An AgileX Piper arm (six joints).
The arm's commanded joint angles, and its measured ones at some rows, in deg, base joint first. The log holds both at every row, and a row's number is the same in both.
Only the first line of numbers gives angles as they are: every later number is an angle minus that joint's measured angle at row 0.
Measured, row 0:
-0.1 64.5 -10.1 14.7 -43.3 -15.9
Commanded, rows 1 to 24:
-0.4 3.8 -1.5 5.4 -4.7 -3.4
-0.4 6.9 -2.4 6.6 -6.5 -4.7
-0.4 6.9 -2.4 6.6 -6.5 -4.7
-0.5 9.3 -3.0 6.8 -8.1 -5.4
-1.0 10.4 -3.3 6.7 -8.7 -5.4
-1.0 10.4 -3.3 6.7 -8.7 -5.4
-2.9 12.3 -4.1 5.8 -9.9 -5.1
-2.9 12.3 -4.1 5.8 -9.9 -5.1
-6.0 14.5 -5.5 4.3 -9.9 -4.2
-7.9 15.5 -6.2 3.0 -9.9 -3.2
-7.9 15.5 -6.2 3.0 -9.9 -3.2
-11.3 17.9 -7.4 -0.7 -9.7 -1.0
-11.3 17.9 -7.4 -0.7 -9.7 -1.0
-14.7 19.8 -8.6 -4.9 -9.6 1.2
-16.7 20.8 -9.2 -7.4 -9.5 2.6
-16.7 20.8 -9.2 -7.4 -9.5 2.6
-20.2 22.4 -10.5 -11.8 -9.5 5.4
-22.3 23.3 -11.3 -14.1 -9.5 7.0
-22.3 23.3 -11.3 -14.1 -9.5 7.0
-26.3 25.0 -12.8 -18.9 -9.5 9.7
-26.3 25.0 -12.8 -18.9 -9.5 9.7
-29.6 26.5 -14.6 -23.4 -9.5 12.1
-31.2 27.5 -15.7 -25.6 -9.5 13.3
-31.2 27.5 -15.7 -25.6 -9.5 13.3
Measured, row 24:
-27.2 25.8 -12.9 -19.3 -8.3 9.7
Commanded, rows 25 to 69:
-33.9 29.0 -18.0 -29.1 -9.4 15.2
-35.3 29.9 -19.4 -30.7 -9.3 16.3
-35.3 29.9 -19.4 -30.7 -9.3 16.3
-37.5 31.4 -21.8 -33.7 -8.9 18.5
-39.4 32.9 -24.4 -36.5 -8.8 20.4
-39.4 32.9 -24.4 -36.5 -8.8 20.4
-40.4 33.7 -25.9 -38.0 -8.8 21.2
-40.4 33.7 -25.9 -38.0 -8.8 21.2
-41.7 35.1 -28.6 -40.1 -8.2 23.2
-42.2 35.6 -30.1 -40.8 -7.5 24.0
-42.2 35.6 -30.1 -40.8 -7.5 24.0
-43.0 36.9 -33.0 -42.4 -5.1 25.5
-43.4 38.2 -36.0 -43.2 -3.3 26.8
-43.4 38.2 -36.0 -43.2 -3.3 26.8
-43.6 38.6 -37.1 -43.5 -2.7 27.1
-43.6 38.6 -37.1 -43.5 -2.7 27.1
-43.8 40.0 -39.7 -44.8 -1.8 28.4
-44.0 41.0 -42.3 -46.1 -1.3 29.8
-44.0 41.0 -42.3 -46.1 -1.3 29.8
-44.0 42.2 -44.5 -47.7 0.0 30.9
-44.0 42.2 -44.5 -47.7 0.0 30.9
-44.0 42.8 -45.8 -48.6 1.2 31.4
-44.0 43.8 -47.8 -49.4 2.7 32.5
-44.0 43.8 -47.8 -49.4 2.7 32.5
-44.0 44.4 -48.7 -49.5 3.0 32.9
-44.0 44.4 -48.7 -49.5 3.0 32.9
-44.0 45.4 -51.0 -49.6 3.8 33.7
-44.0 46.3 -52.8 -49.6 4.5 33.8
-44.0 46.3 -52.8 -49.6 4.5 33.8
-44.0 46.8 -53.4 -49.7 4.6 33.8
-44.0 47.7 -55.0 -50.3 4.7 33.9
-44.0 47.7 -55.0 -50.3 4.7 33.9
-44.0 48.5 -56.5 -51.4 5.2 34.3
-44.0 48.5 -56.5 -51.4 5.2 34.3
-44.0 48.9 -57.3 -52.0 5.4 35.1
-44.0 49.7 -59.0 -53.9 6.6 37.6
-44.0 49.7 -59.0 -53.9 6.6 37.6
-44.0 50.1 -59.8 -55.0 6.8 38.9
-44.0 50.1 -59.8 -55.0 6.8 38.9
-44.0 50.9 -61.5 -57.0 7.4 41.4
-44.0 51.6 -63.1 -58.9 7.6 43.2
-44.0 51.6 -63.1 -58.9 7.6 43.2
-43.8 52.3 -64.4 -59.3 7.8 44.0
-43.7 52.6 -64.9 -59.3 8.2 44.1
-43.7 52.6 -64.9 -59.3 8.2 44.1
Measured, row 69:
-45.5 51.8 -62.4 -56.1 12.2 42.7
